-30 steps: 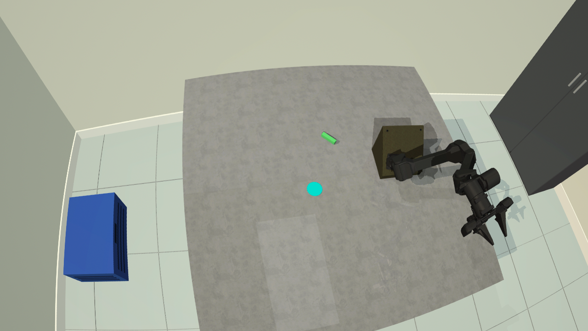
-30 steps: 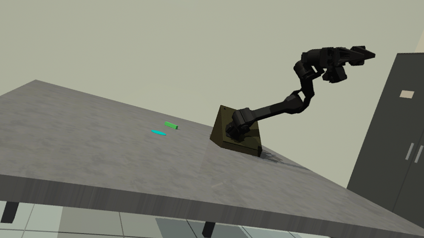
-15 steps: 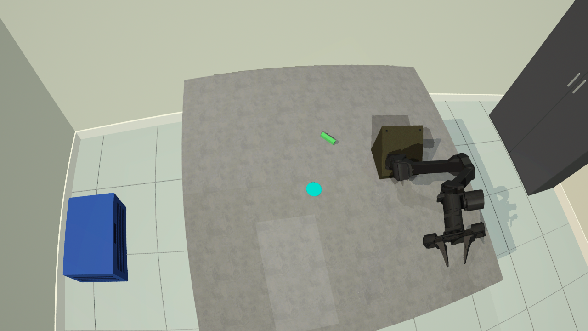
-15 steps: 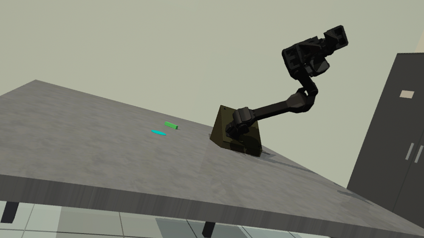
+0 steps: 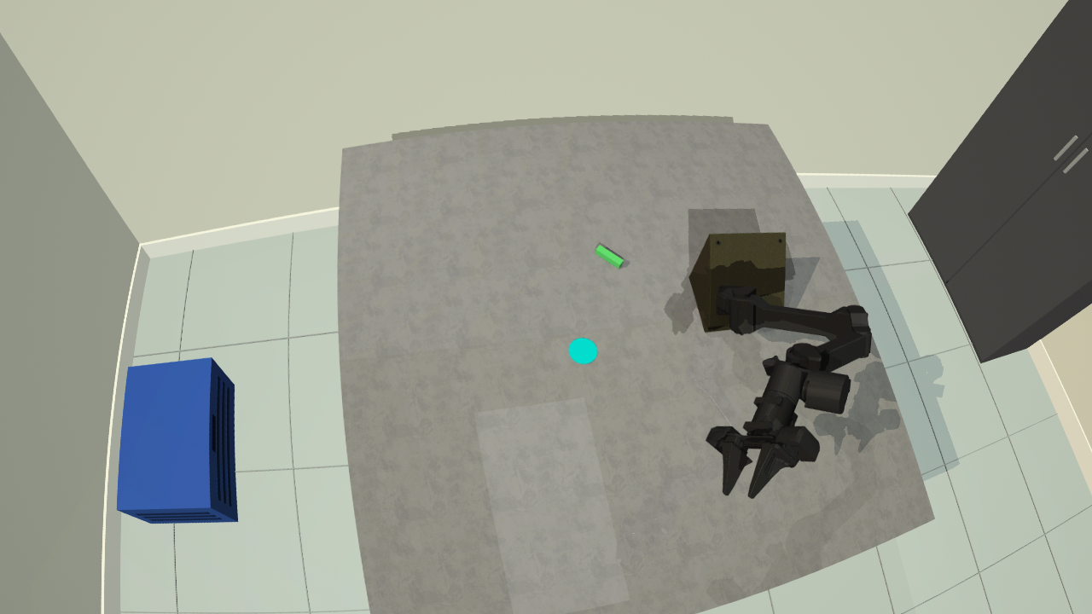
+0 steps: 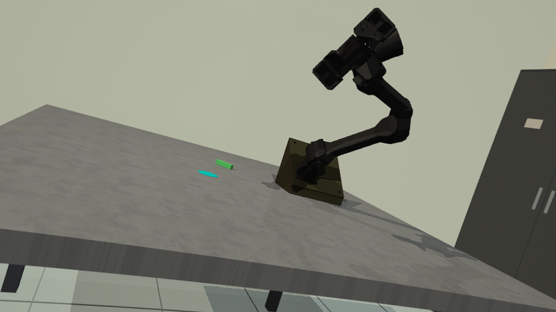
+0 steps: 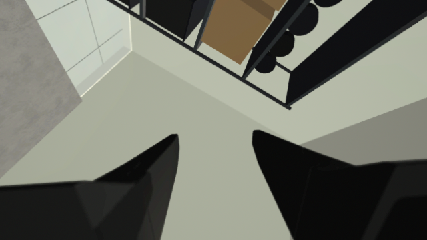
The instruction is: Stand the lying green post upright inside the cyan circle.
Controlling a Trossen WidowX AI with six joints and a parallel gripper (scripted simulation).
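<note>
The green post lies 66 cm to the right of my gripper tip, 39 cm below it and 4 cm ahead of it. Also, from my gripper tip: cyan circle 43 cm to the right, 40 cm below, 12 cm ahead.
</note>
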